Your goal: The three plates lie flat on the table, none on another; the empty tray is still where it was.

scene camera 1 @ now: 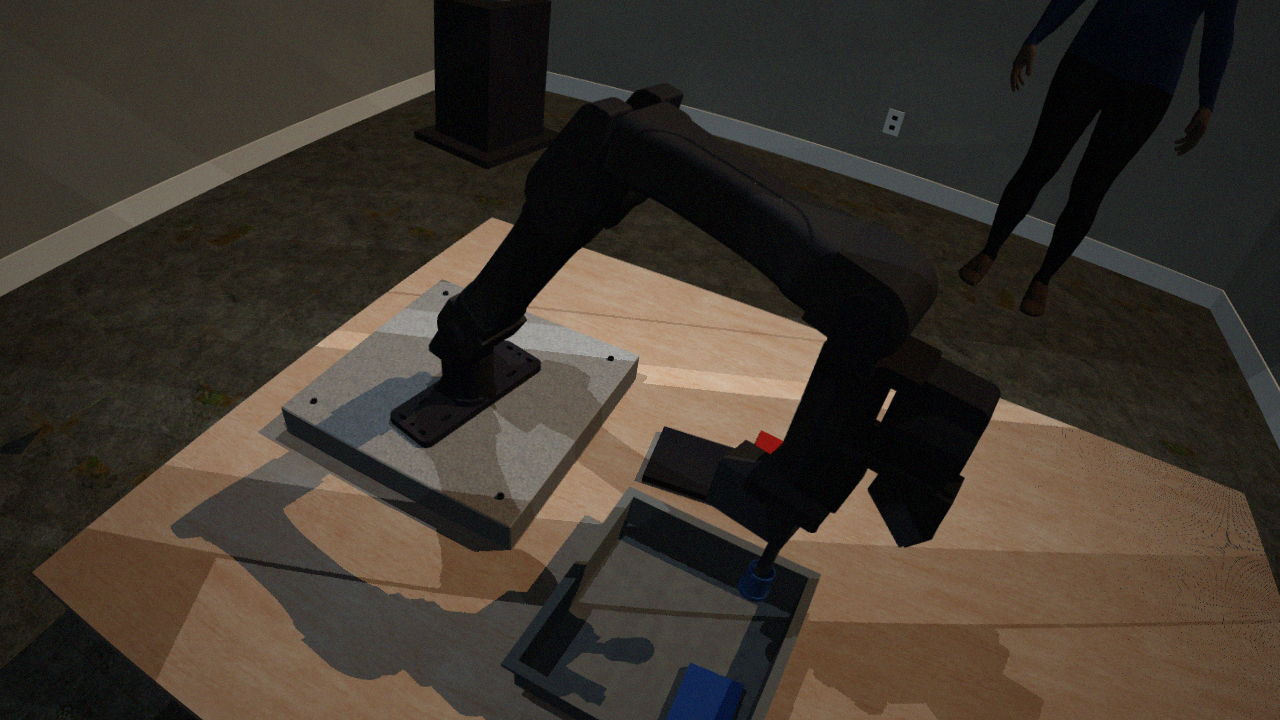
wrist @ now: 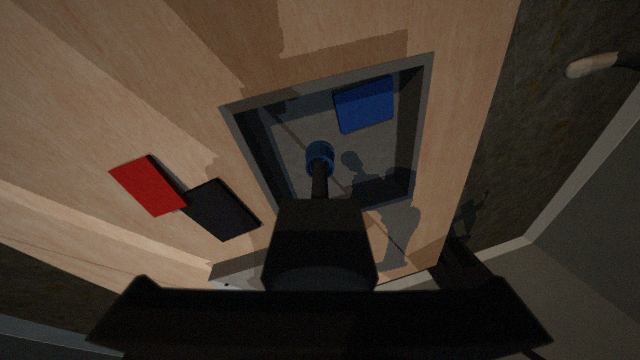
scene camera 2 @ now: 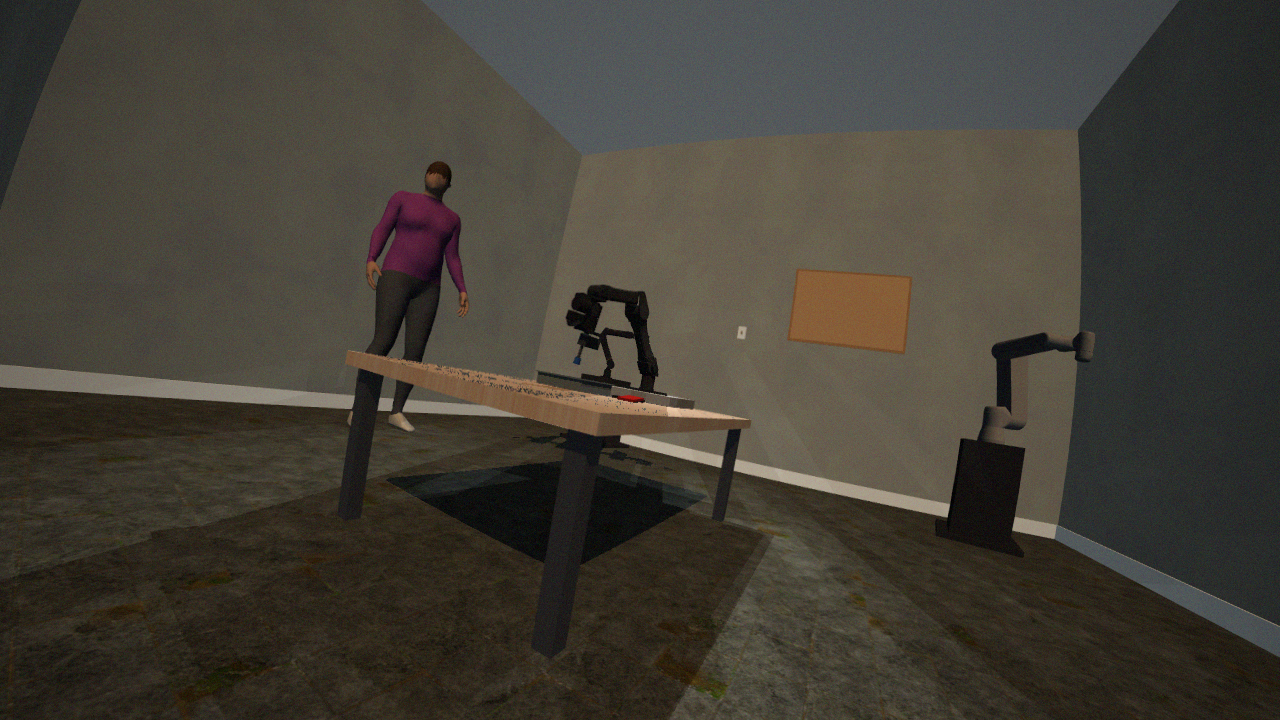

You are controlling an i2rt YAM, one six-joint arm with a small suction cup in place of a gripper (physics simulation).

my suction cup: holds nothing
a blue plate (scene camera 1: 700, 686): on a grey tray (scene camera 1: 656, 588)
